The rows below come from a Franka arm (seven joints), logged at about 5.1 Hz.
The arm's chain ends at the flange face. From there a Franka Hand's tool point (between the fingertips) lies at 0.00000 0.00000 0.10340 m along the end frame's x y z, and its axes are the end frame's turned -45 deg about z.
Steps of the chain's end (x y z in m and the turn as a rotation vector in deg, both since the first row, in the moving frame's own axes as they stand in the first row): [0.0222 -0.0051 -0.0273 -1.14 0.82 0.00]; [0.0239 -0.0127 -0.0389 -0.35 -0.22 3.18]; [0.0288 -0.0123 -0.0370 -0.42 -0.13 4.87]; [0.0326 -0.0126 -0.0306 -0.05 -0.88 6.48]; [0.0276 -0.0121 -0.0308 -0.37 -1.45 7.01]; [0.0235 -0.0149 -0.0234 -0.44 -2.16 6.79]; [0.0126 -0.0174 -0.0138 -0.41 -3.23 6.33]
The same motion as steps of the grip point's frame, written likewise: [0.0189 0.0146 -0.0273 -1.39 -0.23 0.00]; [0.0251 0.0081 -0.0389 -0.09 -0.40 3.18]; [0.0283 0.0120 -0.0370 -0.21 -0.39 4.87]; [0.0308 0.0130 -0.0306 0.59 -0.66 6.48]; [0.0258 0.0094 -0.0308 0.76 -1.29 7.01]; [0.0240 0.0037 -0.0235 1.22 -1.84 6.79]; [0.0168 -0.0072 -0.0140 1.99 -2.57 6.33]
